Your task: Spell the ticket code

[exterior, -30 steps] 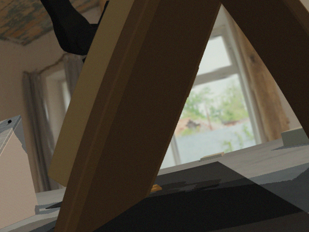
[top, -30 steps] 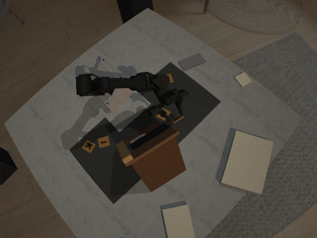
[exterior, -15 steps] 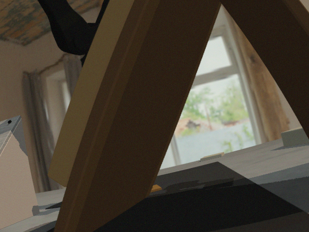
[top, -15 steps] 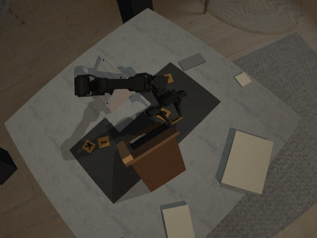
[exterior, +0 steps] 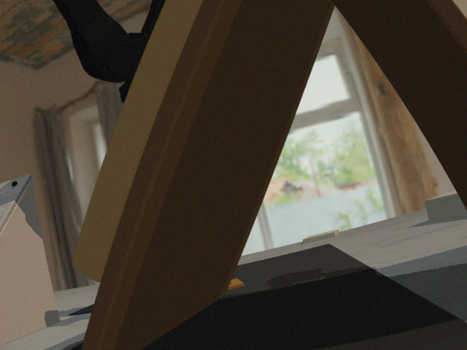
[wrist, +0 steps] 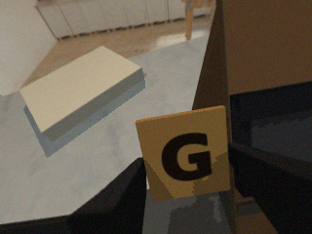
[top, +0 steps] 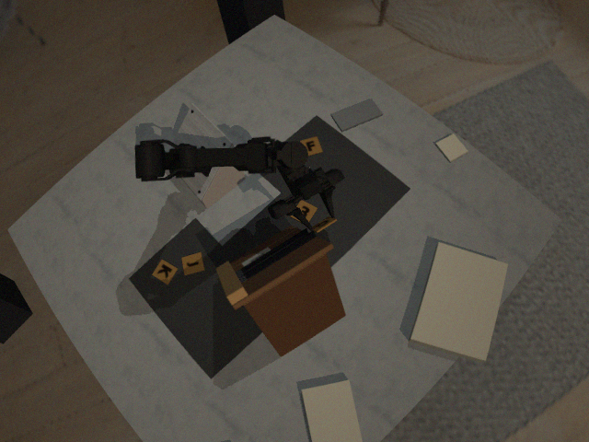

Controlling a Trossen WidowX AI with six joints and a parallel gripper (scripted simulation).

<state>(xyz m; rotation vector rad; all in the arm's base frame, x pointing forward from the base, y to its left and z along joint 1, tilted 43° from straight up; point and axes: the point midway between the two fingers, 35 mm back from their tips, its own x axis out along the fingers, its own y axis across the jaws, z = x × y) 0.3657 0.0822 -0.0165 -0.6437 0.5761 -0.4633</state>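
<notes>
My gripper tip is now 15 cm to the left of the white ticket, 8 cm past it and 8 cm above it. From my gripper tip the other things lie so: cream block (37 cm ahead, 16 cm below, 14 cm to the left); dark mat (19 cm behind, 18 cm below, 7 cm to the right); cream pad (52 cm to the left, 17 cm below, 6 cm ahead).
</notes>
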